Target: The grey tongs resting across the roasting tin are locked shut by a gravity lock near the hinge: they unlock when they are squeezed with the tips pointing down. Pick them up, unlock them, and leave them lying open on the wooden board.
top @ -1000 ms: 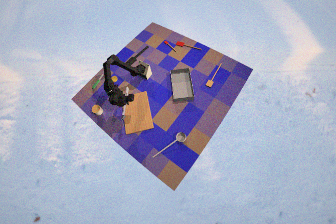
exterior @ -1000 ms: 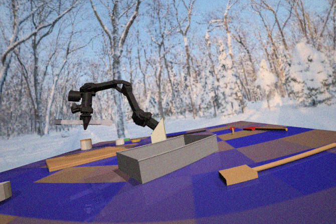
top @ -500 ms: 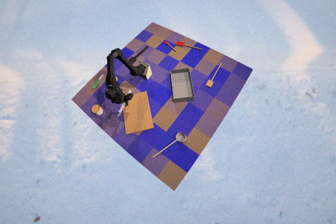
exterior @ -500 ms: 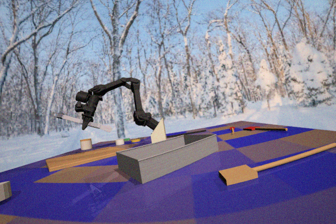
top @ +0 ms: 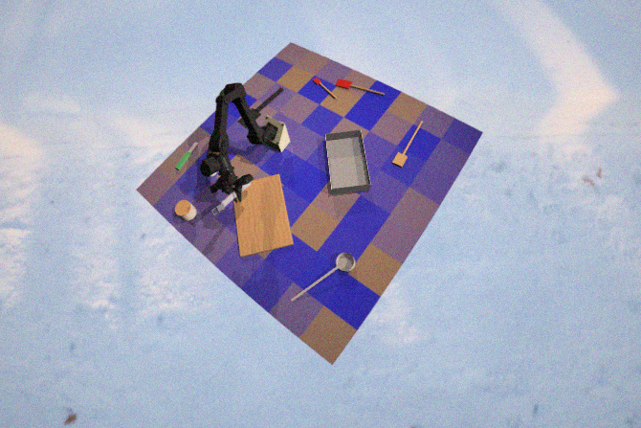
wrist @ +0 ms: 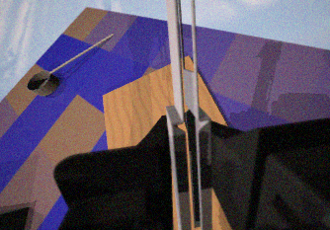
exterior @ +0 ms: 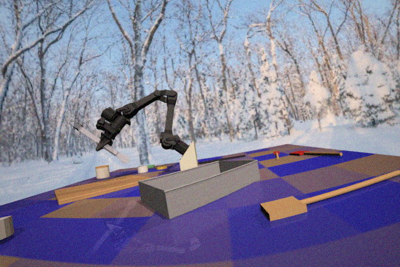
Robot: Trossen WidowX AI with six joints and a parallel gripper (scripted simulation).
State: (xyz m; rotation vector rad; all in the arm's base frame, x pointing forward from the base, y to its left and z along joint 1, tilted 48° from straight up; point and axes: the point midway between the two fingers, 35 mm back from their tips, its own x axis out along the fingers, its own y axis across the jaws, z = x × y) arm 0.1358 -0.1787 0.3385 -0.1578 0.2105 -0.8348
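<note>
My gripper tip is 8 cm below the yellow lock piece and 4 cm to the left of it. Also, from my gripper tip: wooden board: 16 cm below, 4 cm to the left, 4 cm ahead; then wooden-lidded jar: 27 cm behind, 17 cm to the right, 13 cm below; then white cylinder: 34 cm behind, 15 cm below, 7 cm to the left.
</note>
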